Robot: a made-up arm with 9 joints.
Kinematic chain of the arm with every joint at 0, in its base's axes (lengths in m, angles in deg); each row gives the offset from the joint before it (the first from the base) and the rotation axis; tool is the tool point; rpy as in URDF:
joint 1: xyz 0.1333 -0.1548 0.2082 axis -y
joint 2: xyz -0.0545 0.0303 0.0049 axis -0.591 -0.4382 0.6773
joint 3: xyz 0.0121 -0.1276 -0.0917 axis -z
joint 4: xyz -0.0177 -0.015 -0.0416 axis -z
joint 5: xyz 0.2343 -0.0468 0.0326 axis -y
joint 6: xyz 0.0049 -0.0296 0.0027 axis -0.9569 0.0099 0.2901
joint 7: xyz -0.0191 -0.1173 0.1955 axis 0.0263 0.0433 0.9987
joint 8: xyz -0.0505 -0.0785 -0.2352 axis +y
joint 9: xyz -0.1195 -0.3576 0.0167 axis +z
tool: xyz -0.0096 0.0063 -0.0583 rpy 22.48 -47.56 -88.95
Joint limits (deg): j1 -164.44..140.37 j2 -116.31..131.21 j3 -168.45..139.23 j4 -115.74..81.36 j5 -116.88..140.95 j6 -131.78..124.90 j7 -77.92..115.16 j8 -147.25..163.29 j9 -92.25..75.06
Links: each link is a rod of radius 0.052 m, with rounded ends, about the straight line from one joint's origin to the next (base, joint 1, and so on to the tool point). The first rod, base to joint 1, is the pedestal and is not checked.
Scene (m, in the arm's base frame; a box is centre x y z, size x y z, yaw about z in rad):
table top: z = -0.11
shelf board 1: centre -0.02 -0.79 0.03 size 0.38 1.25 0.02 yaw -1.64
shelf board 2: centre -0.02 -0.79 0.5 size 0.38 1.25 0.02 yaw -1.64
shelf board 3: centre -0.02 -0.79 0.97 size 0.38 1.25 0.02 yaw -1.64
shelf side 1: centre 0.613 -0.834 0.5 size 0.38 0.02 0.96 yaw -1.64
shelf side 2: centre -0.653 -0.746 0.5 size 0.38 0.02 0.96 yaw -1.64
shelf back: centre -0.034 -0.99 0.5 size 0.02 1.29 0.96 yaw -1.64
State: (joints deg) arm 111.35 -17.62 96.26 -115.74 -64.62 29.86 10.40 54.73 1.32
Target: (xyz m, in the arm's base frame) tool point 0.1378 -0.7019 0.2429
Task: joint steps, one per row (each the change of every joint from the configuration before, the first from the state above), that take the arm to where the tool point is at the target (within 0.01 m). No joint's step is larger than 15 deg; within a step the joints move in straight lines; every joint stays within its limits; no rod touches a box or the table.
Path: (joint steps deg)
1: -6.43 -1.68 -11.78 0.00 2.12 -2.02 -7.40 0.08 -0.81
2: -6.42 -1.67 -11.78 0.00 2.13 -2.01 -7.40 0.07 -0.81
3: -6.43 -1.68 -11.79 0.00 2.12 -2.02 -7.41 0.08 -0.81
4: -6.42 -1.67 -11.78 0.00 2.12 -2.01 -7.40 0.07 -0.81
5: 4.37 -5.53 -14.26 0.00 6.70 -3.20 -14.68 -2.19 -2.18
6: 4.38 -5.53 -14.25 0.00 6.69 -3.21 -14.67 -2.18 -2.18
7: 4.37 -5.53 -14.26 0.00 6.70 -3.20 -14.68 -2.19 -2.18
8: 4.37 -5.52 -14.26 0.00 6.69 -3.20 -14.68 -2.19 -2.19
9: 1.05 1.80 14.22 0.00 -2.59 -0.24 6.81 0.30 1.57
10: 1.04 1.80 14.21 0.00 -2.58 -0.24 6.81 0.30 1.56
11: 1.04 1.81 14.22 0.00 -2.59 -0.24 6.81 0.31 1.57
12: 1.04 1.80 14.21 0.00 -2.59 -0.24 6.82 0.30 1.56
13: 1.05 1.80 14.22 0.00 -2.59 -0.24 6.81 0.30 1.57
14: 1.04 1.80 14.22 0.00 -2.59 -0.24 6.81 0.30 1.56

